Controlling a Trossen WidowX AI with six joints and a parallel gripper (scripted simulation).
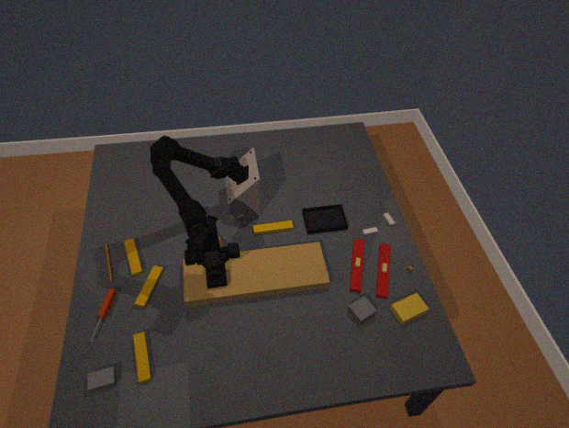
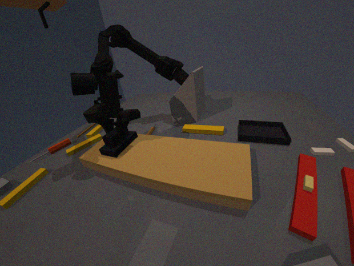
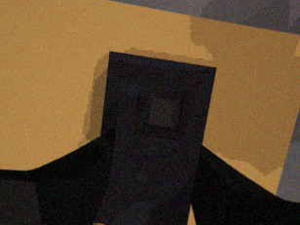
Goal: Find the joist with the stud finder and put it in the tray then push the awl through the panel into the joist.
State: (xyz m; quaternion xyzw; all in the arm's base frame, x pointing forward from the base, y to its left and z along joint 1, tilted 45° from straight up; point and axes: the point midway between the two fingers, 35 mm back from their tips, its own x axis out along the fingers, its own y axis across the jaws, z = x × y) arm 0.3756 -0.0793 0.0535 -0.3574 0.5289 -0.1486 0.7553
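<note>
My gripper tip is now 28 cm past the black tray, 43 cm to the right of it and 5 cm above it. The rest, counted from my gripper tip: stud finder: 1 cm ahead, 2 cm above; then square indicator light: 2 cm ahead, 3 cm above; then awl: 19 cm behind, 6 cm below.
</note>
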